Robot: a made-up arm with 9 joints. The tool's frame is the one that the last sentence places. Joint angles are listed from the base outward.
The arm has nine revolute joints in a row. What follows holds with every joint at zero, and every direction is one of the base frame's. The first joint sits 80 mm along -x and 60 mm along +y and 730 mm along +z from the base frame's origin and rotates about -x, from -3.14 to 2.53 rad. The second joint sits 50 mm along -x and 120 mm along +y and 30 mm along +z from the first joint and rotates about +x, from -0.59 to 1.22 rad. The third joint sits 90 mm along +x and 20 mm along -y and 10 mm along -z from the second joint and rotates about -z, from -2.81 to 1.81 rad. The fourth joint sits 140 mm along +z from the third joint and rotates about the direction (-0.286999, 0.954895, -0.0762), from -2.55 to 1.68 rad. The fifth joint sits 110 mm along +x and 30 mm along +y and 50 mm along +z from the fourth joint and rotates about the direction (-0.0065, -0.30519, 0.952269), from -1.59 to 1.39 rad. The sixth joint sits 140 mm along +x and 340 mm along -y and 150 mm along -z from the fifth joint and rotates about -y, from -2.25 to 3.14 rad. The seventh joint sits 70 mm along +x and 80 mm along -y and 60 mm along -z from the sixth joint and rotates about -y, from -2.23 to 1.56 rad. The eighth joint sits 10 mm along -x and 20 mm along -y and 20 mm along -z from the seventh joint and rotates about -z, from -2.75 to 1.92 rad. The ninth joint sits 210 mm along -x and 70 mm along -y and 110 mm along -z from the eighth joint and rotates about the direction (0.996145, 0.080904, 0.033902), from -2.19 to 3 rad. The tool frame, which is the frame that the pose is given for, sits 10 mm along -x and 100 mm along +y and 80 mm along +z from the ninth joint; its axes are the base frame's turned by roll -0.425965, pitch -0.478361 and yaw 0.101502 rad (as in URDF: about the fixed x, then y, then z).
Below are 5 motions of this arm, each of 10 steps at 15 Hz.
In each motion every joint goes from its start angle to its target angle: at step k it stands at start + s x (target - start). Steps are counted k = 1, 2, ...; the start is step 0. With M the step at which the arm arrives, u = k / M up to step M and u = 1 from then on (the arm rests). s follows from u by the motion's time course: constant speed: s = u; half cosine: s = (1 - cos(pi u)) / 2; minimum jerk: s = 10 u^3 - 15 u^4 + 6 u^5.
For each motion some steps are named. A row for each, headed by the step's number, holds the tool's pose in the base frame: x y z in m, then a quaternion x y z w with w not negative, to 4 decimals.
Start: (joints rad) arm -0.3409 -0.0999 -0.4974 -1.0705 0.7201 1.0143 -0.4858 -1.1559 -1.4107
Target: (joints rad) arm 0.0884 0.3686 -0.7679 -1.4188 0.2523 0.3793 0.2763 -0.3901 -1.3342
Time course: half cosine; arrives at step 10
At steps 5, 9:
5: 0.6436 0.1311 1.2728 0.1731 0.8850 0.4307 0.0374
9: 0.6028 0.2400 1.1852 -0.0617 -0.8059 -0.5514 0.2067

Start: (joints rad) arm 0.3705 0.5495 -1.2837 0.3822 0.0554 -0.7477 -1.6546 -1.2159 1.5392
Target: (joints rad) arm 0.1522 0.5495 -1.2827 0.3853 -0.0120 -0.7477 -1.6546 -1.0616 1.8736
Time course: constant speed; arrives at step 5
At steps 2, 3, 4, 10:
2: 0.6534 0.1073 0.6459 -0.0877 0.8976 -0.3303 0.2786
3: 0.6543 0.0977 0.6545 -0.0868 0.8903 -0.3458 0.2832
4: 0.6551 0.0877 0.6629 -0.0851 0.8828 -0.3616 0.2875
10: 0.6555 0.0773 0.6709 -0.0824 0.8751 -0.3774 0.2916

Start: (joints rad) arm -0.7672 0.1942 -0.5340 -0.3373 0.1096 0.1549 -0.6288 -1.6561 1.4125
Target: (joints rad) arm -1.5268 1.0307 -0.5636 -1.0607 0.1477 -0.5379 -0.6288 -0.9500 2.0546
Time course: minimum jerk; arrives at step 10
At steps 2, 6, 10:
2: 0.7373 -0.0107 0.6984 0.5342 0.0165 0.8203 0.2037
6: 0.7278 0.0596 0.6105 -0.6749 0.1624 -0.7071 0.1345
10: 0.6988 0.1580 0.5872 -0.6450 0.2222 -0.6413 0.3513

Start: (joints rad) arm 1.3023 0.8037 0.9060 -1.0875 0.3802 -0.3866 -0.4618 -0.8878 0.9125
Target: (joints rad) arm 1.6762 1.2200 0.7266 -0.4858 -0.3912 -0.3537 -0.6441 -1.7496 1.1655
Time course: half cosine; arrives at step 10
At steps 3, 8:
3: -0.1657 -0.4055 1.1894 0.0371 -0.1242 0.2025 0.9707
8: -0.2241 -0.5730 0.7667 0.4879 0.0304 0.2120 0.8462

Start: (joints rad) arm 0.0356 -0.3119 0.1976 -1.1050 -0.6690 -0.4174 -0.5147 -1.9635 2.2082
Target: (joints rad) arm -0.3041 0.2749 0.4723 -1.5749 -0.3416 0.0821 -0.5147 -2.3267 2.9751
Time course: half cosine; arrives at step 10
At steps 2, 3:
2: 0.3452 -0.3416 0.6493 0.6346 0.4445 0.4763 0.4157
3: 0.3754 -0.3410 0.6568 0.6165 0.4384 0.5106 0.4086

